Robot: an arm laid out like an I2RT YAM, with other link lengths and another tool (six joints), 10 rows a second.
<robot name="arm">
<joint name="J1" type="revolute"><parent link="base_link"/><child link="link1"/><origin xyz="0 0 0.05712"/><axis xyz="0 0 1"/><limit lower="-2.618" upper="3.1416"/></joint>
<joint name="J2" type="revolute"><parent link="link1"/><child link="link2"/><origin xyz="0.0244 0.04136 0.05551"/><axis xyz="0 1 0"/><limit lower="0" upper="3.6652"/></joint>
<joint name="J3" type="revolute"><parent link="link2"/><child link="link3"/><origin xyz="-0.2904 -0.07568 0"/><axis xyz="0 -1 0"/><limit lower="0" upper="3.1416"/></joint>
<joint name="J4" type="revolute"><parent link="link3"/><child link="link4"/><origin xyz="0.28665 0.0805 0.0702"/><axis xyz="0 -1 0"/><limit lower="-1.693" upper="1.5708"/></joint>
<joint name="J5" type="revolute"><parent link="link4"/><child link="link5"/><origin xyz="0.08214 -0.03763 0.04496"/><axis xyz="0 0 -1"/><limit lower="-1.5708" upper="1.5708"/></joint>
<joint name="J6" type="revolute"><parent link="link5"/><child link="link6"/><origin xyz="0.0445 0 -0.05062"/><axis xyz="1 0 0"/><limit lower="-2.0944" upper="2.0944"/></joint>
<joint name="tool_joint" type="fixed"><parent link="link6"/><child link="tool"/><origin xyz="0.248 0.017 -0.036" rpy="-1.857 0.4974 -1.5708"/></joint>
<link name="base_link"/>
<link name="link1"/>
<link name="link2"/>
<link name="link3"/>
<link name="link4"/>
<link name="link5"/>
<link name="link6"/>
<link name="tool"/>
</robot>
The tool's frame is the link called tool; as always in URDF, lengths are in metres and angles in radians.
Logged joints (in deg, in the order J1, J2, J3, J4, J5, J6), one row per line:
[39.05 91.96 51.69 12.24 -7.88 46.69]
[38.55 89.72 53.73 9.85 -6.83 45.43]
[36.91 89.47 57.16 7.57 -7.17 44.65]
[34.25 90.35 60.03 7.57 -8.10 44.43]
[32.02 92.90 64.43 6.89 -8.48 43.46]
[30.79 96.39 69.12 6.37 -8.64 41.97]
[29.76 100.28 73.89 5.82 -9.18 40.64]
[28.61 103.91 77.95 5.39 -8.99 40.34]
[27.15 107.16 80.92 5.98 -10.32 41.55]
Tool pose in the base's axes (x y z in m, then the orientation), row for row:
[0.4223 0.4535 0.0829 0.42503 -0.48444 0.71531 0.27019]
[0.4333 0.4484 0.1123 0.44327 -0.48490 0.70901 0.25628]
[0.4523 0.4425 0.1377 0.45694 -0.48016 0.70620 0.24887]
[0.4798 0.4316 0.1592 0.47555 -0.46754 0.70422 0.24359]
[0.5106 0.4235 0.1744 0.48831 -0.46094 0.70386 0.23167]
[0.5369 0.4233 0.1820 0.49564 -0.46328 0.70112 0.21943]
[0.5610 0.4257 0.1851 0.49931 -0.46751 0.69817 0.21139]
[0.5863 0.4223 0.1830 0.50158 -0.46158 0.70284 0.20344]
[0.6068 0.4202 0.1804 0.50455 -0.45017 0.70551 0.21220]
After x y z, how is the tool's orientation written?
As a quaternion, w x y z.
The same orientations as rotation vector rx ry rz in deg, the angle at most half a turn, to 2 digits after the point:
[-69.41 102.49 38.71]
[-68.90 100.75 36.42]
[-67.81 99.73 35.15]
[-65.48 98.63 34.12]
[-64.20 98.03 32.27]
[-64.32 97.33 30.46]
[-64.80 96.77 29.30]
[-63.91 97.32 28.17]
[-62.25 97.56 29.35]

